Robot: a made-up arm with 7 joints.
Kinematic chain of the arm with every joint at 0, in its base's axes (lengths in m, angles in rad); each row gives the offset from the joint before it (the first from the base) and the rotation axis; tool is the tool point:
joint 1: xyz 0 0 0.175 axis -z
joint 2: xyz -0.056 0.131 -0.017 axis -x
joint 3: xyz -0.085 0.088 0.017 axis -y
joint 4: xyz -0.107 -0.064 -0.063 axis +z
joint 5: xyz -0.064 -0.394 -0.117 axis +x
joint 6: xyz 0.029 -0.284 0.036 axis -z
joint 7: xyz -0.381 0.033 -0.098 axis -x
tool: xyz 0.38 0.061 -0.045
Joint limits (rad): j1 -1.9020..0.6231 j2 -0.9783..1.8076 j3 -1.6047..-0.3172 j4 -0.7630..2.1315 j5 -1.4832..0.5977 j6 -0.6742..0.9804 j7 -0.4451..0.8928
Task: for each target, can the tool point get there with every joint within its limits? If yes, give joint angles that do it. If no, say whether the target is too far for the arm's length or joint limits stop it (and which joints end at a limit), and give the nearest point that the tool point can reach.
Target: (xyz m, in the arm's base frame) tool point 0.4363 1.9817 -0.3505
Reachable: no: too far | nearest point 0.1181 0.7976 -0.0139 | short by 1.271 m
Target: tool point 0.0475 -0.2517 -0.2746
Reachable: yes | joints -1.0974 -0.3968 -1.3411 0.6793 -0.6695 0.5235 -0.2835
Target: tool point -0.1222 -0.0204 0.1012
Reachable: no: joint limits stop it (at a limit: joint 1, joint 5, joint 7) | nearest point -0.1703 -0.1344 0.0699 | short by 0.128 m
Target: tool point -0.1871 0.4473 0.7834
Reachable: yes | joints 0.3294 1.1808 -1.4257 -0.5125 -0.8067 -0.1998 0.2084
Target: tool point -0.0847 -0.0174 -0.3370
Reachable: yes | joints -0.5761 -0.3922 -1.1713 1.1696 -0.7931 -0.4052 0.0039
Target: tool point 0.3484 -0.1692 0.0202
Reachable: yes | joints -1.2609 1.0611 -1.1466 1.3580 -0.6874 0.2682 0.4875
